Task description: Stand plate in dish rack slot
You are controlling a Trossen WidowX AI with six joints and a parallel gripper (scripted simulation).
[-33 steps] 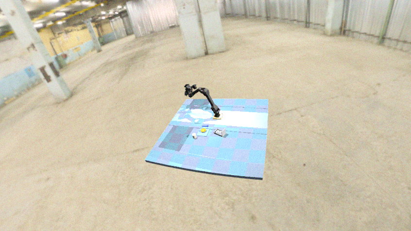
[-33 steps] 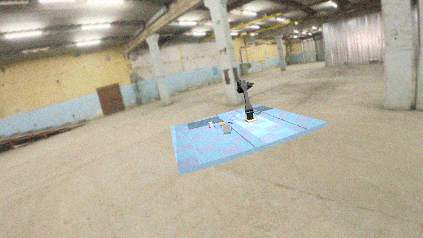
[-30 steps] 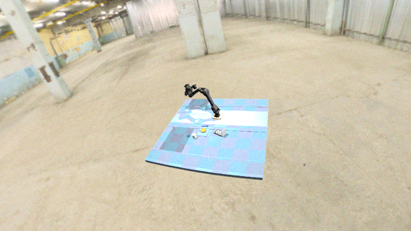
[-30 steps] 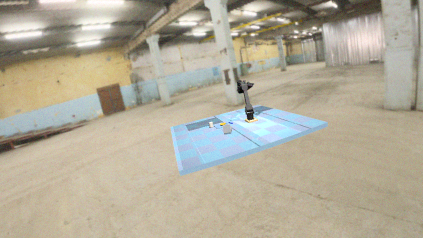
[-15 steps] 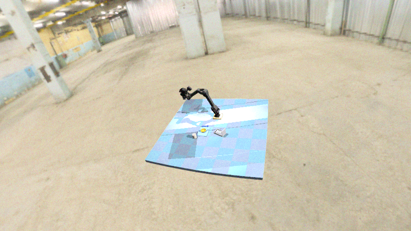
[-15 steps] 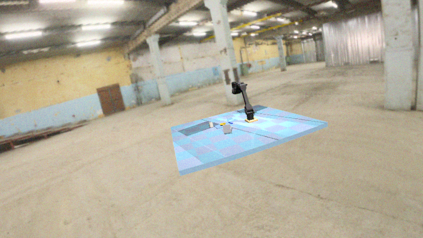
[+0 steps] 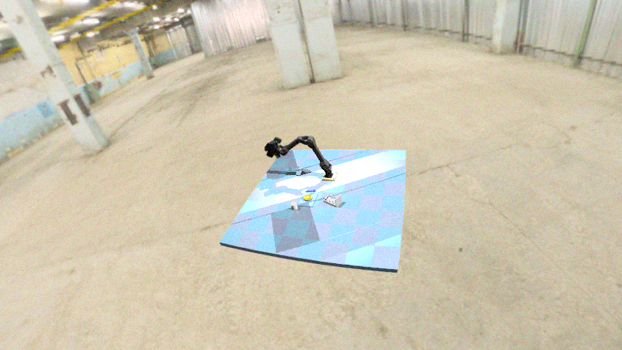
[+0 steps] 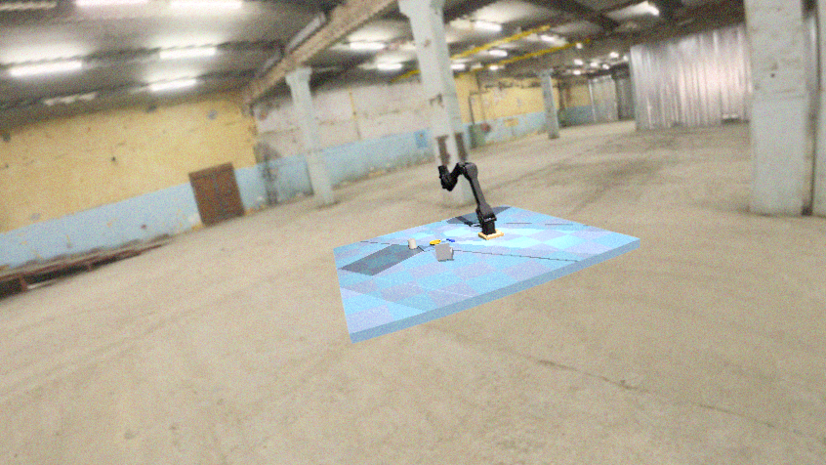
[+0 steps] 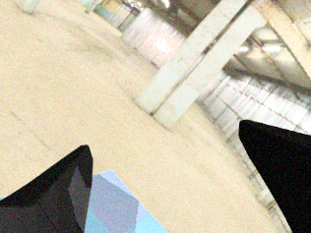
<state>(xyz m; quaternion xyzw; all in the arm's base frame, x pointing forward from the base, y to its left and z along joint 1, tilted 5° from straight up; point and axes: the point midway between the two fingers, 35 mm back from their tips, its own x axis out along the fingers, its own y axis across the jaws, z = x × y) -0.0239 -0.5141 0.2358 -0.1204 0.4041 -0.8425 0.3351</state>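
The plate lies 43 cm to the left of my gripper tip, 34 cm ahead of it and 28 cm below it. From my gripper tip the other things lie so: white cup (46 cm ahead, 37 cm to the left, 27 cm below); dish rack (64 cm to the left, 35 cm ahead, 28 cm below); blue spoon (43 cm to the left, 30 cm below, 25 cm ahead).
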